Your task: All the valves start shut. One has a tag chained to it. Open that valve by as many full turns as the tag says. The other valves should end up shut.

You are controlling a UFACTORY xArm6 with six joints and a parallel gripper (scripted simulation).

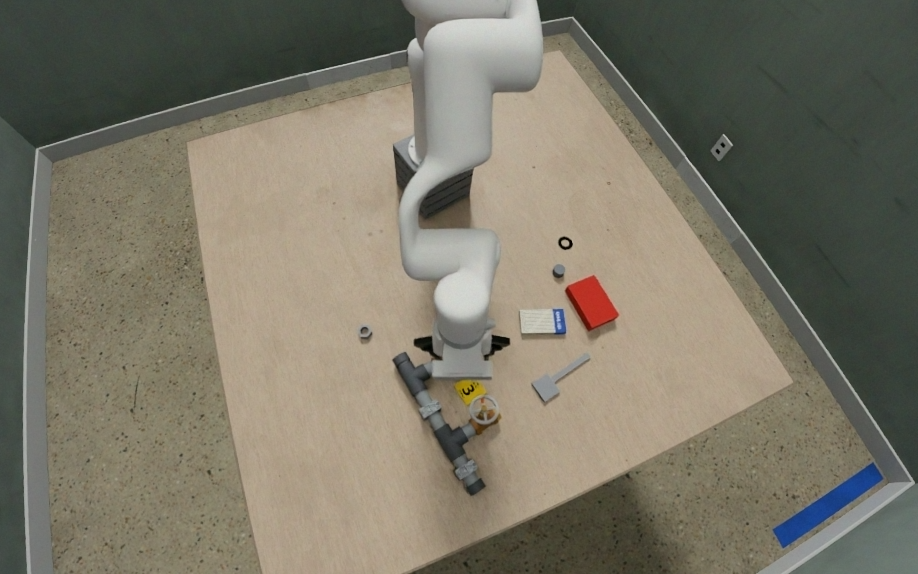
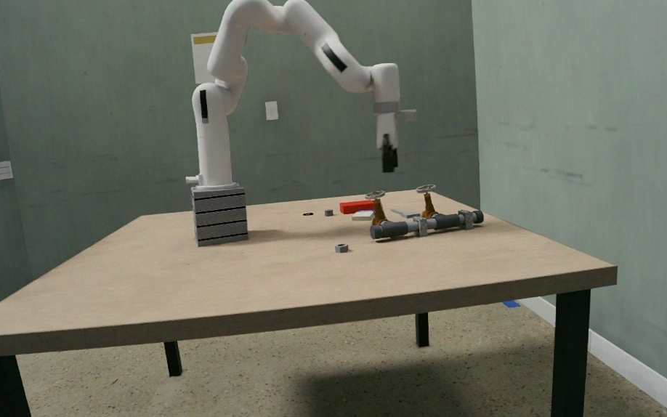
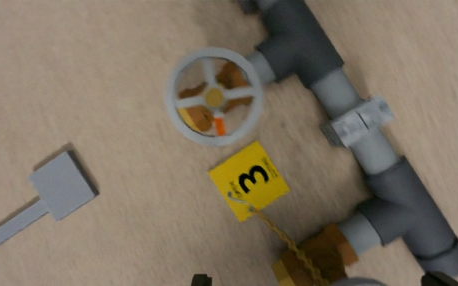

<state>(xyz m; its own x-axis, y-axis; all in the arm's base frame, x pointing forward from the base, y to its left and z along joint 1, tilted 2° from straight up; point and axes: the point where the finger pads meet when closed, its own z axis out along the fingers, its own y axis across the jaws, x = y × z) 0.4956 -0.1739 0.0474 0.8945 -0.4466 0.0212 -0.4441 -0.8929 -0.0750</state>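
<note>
Now: the yellow tag 40 mm ahead of my hand, 20 mm to the left of it and 180 mm below it. Also, from my hand: grey scraper (110 mm ahead, 210 mm to the left, 180 mm below); white card (30 mm behind, 240 mm to the left, 180 mm below); red block (10 mm behind, 380 mm to the left, 170 mm below).
</note>
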